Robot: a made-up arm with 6 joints. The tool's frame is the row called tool. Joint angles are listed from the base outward.
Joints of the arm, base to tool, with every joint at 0 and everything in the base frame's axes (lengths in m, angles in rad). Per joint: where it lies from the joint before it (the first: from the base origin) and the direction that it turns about. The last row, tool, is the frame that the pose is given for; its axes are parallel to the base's.
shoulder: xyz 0.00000 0.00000 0.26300 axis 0 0 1
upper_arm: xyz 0.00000 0.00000 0.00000 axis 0 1 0
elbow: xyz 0.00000 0.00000 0.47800 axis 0 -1 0
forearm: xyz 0.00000 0.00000 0.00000 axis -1 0 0
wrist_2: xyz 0.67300 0.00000 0.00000 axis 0 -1 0
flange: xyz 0.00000 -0.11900 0.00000 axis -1 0 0
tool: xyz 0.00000 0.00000 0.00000
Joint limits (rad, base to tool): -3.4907..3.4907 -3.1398..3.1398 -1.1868..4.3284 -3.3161..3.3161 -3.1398..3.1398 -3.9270..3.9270
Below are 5 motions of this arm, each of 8 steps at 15 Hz.
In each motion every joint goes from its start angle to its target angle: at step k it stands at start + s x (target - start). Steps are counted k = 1, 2, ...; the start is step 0. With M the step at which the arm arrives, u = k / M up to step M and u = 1 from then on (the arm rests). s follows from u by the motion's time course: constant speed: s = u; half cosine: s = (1 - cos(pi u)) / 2; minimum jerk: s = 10 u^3 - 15 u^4 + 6 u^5.
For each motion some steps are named. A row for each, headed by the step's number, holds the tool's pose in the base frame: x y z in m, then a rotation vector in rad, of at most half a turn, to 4 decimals.
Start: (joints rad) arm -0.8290 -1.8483 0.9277 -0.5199 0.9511 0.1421
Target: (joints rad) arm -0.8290 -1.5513 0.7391 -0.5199 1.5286 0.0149
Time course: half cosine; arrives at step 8
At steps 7, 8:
7: -0.6755 0.5842 0.8046 0.4029 2.5336 -0.5744
8: -0.6687 0.5768 0.8174 0.3983 2.5290 -0.5694

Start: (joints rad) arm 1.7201 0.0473 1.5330 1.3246 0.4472 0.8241
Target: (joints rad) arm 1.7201 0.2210 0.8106 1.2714 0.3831 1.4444
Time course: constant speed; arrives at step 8
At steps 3, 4, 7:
3: -0.0024 0.2261 1.3991 -0.5319 -2.0244 -0.3794
4: -0.0140 0.3086 1.3745 -0.6461 -2.0593 -0.3467
7: -0.0456 0.5343 1.2530 -0.9797 -2.1868 -0.2514

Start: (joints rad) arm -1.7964 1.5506 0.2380 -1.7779 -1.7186 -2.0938
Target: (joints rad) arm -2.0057 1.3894 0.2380 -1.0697 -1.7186 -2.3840
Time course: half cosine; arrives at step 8
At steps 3, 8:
3: -0.1637 -0.5433 -0.3810 -1.2770 0.0306 -0.2887
8: -0.3252 -0.5644 -0.3079 -1.1249 0.0062 0.1069

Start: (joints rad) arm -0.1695 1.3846 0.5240 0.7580 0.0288 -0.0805
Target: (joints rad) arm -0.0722 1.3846 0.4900 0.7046 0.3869 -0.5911
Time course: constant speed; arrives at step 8
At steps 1, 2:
1: 0.9426 -0.2376 -0.1080 -0.4876 0.8088 0.1456
2: 0.9429 -0.2263 -0.1105 -0.4177 0.7716 0.1462

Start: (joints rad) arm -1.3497 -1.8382 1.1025 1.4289 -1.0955 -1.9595
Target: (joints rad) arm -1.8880 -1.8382 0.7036 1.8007 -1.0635 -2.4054
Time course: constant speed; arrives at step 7
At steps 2, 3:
2: -0.0807 1.1349 0.2320 -0.5288 -2.8578 0.3102
3: 0.0129 1.1312 0.2704 -0.6598 -2.8437 0.2893

